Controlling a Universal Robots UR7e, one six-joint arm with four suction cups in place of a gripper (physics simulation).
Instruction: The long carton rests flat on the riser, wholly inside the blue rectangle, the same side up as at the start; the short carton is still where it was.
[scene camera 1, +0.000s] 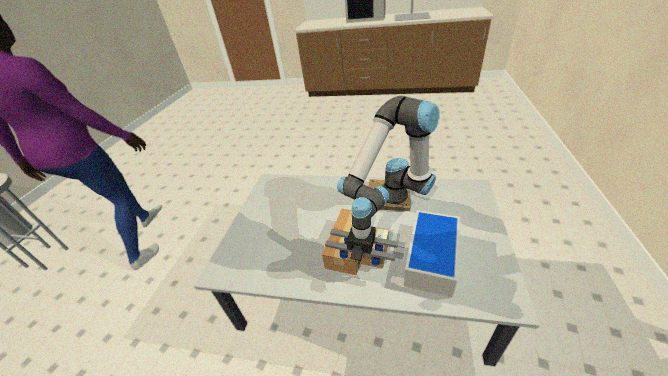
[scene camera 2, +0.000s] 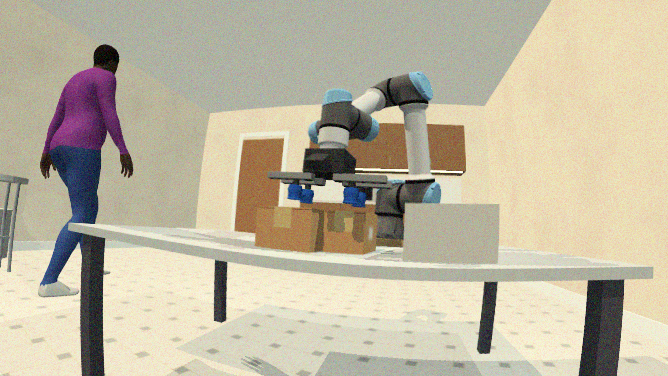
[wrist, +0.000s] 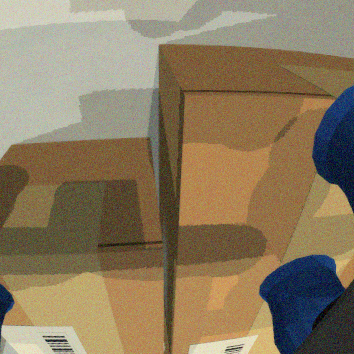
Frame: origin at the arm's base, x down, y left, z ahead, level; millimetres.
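Seen in the pictures: hand at its tool point: (scene camera 2: 326, 202) (wrist: 125, 237); arm's base at its link origin: (scene camera 1: 393, 195) (scene camera 2: 386, 238).
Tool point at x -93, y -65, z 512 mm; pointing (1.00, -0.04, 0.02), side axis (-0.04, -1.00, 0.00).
Offsets run from my tool point to a thing's middle. Level surfaces: height alone.
The long carton @(dx +68, dy -95, dz -115 mm) (scene camera 1: 340, 265) (scene camera 2: 282, 232) (wrist: 215, 190) lies flat on the table, left of the short carton @(dx +68, dy +39, dz -101 mm) (scene camera 1: 367, 260) (scene camera 2: 345, 239) (wrist: 132, 305), with a very narrow gap between them. The riser @(dx +60, dy +299, dz -132 mm) (scene camera 1: 430, 282) (scene camera 2: 450, 232) stands to the right of both, with the blue rectangle @(dx +0, dy +299, dz -132 mm) (scene camera 1: 433, 240) covering most of its top. My suction gripper (scene camera 1: 361, 251) (scene camera 2: 327, 196) hangs level over both cartons, its left cups over the long one and its right cups by the short one. A small gap shows under the cups in the scene camera 2 view; they hold nothing. The cup faces are hidden in the wrist view.
The table @(dx +120 mm) (scene camera 1: 240, 270) (scene camera 2: 175, 242) bears the cartons, the riser and the arm's base (scene camera 1: 397, 192). The riser stands close beside the gripper's right-hand bars. A person (scene camera 1: 65, 115) (scene camera 2: 82, 120) in a purple top is at the left, beyond the table's edge, near a stool (scene camera 1: 15, 220).
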